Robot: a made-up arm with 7 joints.
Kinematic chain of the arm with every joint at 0, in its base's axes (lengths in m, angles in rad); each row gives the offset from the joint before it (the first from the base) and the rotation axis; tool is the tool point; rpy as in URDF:
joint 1: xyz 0 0 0.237 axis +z
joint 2: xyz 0 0 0 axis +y
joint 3: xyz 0 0 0.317 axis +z
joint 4: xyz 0.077 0 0 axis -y
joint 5: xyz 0.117 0 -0.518 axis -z
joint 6: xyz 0 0 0 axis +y
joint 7: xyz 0.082 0 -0.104 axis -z
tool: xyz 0 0 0 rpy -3.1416 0 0
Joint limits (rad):
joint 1: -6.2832..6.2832
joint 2: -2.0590..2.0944
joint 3: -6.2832..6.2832
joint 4: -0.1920..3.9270
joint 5: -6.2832..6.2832
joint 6: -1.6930..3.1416
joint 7: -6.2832..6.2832
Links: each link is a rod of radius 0.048 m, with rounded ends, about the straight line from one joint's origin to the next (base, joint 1, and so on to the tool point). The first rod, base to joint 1, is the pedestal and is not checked.
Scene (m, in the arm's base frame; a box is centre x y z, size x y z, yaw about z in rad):
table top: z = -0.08
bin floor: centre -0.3 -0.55 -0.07 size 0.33 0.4 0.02 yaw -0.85
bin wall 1: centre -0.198 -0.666 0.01 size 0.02 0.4 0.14 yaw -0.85
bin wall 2: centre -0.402 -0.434 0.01 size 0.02 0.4 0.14 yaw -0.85
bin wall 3: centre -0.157 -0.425 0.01 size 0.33 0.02 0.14 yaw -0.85
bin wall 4: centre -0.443 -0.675 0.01 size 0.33 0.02 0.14 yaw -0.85
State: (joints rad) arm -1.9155 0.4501 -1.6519 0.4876 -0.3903 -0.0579 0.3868
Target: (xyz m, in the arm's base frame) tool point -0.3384 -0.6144 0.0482
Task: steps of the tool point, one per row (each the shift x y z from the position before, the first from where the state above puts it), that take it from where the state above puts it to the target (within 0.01 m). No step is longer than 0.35 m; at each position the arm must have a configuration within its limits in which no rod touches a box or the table.
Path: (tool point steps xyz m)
1: -0.1114 -0.2779 0.0136
2: 0.0480 -0.3185 0.0266
3: 0.2122 -0.2655 0.0464
4: 0.0014 -0.0065 -0.0757
5: -0.0014 0.0065 -0.0825

